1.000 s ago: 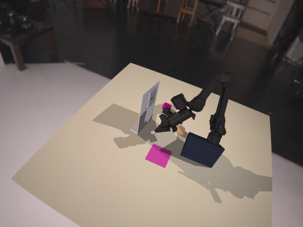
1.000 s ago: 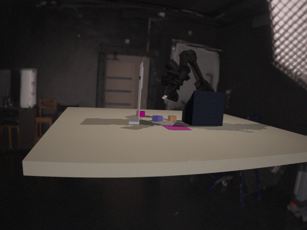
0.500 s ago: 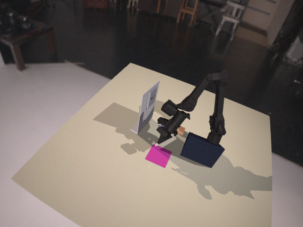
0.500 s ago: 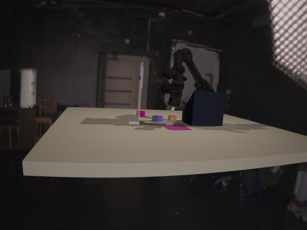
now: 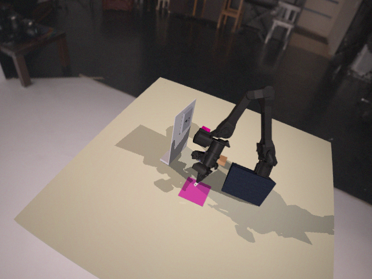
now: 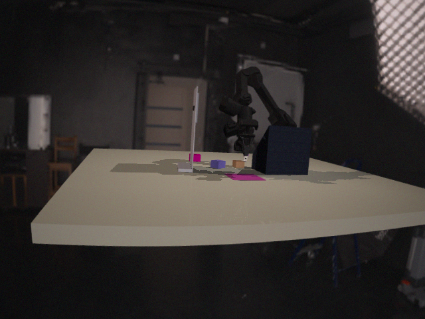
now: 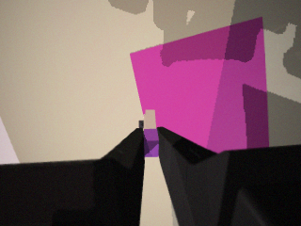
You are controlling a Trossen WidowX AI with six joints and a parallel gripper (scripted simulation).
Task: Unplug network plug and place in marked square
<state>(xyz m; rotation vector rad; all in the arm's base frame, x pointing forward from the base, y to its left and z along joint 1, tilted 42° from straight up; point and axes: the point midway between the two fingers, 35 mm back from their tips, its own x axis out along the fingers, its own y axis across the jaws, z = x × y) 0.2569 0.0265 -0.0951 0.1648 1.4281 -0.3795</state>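
Right now my gripper tip is 70 mm above the magenta marked square. Round my gripper tip: network plug: right at my gripper tip; upright grey panel: 140 mm ahead, 190 mm to the right, 70 mm above; thin pale tab: 10 mm to the left, 10 mm below.
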